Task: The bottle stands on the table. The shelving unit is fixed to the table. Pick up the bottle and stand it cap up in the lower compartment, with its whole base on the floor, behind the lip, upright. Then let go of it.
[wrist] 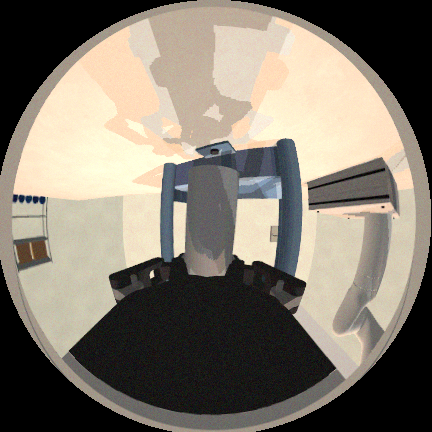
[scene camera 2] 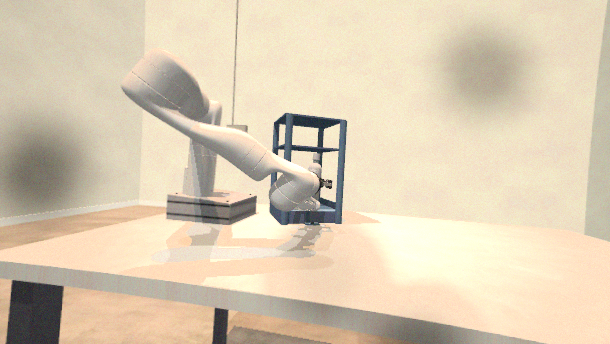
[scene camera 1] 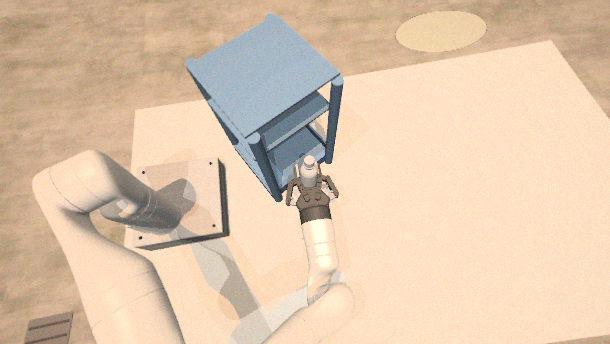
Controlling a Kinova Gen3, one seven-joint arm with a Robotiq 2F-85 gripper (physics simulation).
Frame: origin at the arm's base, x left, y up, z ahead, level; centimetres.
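Seen in the pictures: arm's base, link origin: [wrist: 377, 214] [scene camera 2: 199, 194] [scene camera 1: 163, 217].
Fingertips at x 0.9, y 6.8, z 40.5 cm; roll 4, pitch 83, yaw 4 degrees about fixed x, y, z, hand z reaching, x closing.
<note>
Pixels of each thing's top centre, then the offset from my fingertips to it. "*": a spot on its surface instead. Level surfaces: height alone.
- pale grey bottle, top centre: [wrist: 206, 329] [scene camera 1: 307, 162] [scene camera 2: 315, 153] dy +9.5, dx -4.1, dz -0.5 cm
- blue shelving unit, top centre: [scene camera 1: 262, 69] [wrist: 230, 316] [scene camera 2: 307, 121] dy +22.8, dx +12.2, dz -4.8 cm
- front lip, surface spot: [wrist: 257, 161] * dy -12.7, dx +0.1, dz -6.3 cm
- lower compartment's floor, surface height: dy -10.6 cm
- middle shelf, surface spot: [scene camera 1: 302, 119] * dy +12.2, dx +5.5, dz +1.1 cm
- small tab, top centre: [wrist: 215, 150] dy -14.6, dx +0.8, dz -0.5 cm
The pale grey bottle [scene camera 1: 309, 174] [scene camera 2: 316, 165] [wrist: 212, 220] is upright, cap up, at the front opening of the blue shelving unit [scene camera 1: 265, 75] [scene camera 2: 342, 170] [wrist: 290, 210]. My gripper [scene camera 1: 308, 179] [scene camera 2: 323, 183] [wrist: 208, 257] is shut on the bottle's body from the front side. In the wrist view the base overlaps the front lip [wrist: 257, 161], between the two front posts. Whether the base is above the lip's top or past it I cannot tell. The lower compartment's floor [scene camera 1: 295, 149] shows behind the bottle. The base is hidden in scene camera 1.
The middle shelf [scene camera 1: 302, 119] [scene camera 2: 305, 148] and the front posts [scene camera 1: 334, 120] [scene camera 1: 266, 170] frame the opening. A small tab [wrist: 225, 148] lies at the unit's front foot. The robot's mounting block [scene camera 1: 210, 195] [scene camera 2: 210, 206] [wrist: 350, 187] stands left of the unit in the scene views.
</note>
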